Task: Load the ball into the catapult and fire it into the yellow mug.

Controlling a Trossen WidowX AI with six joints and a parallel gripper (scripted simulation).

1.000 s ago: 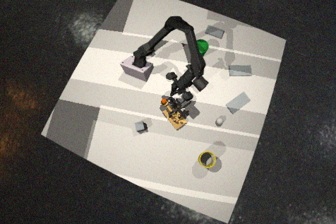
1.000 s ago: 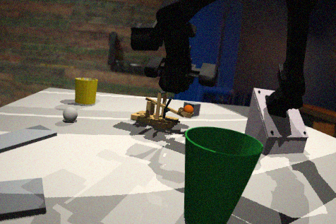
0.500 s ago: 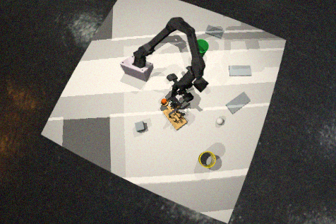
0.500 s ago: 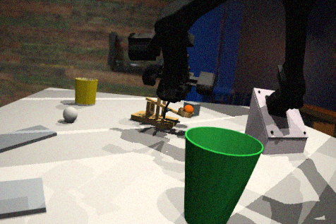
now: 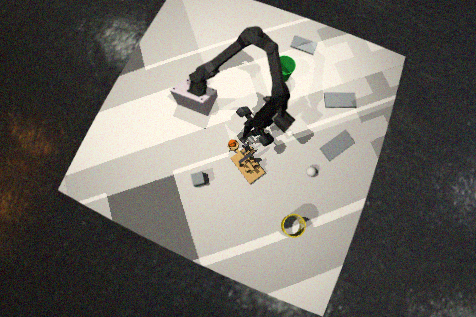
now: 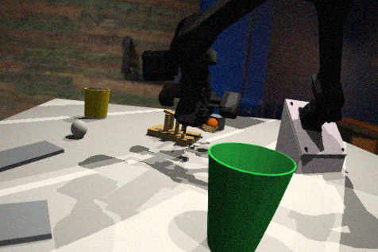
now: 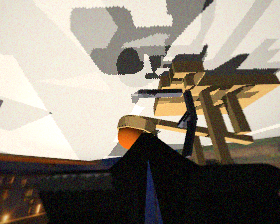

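Now: gripper tip 4 cm to the left of the orange ball, 3 cm past it and 2 cm above it. Also, from my gripper tip: wooden catapult (5 cm to the right, 3 cm ahead, 2 cm below); white ball (32 cm ahead, 6 cm below, 2 cm to the left); small grey cube (24 cm to the right, 9 cm behind, 5 cm below).
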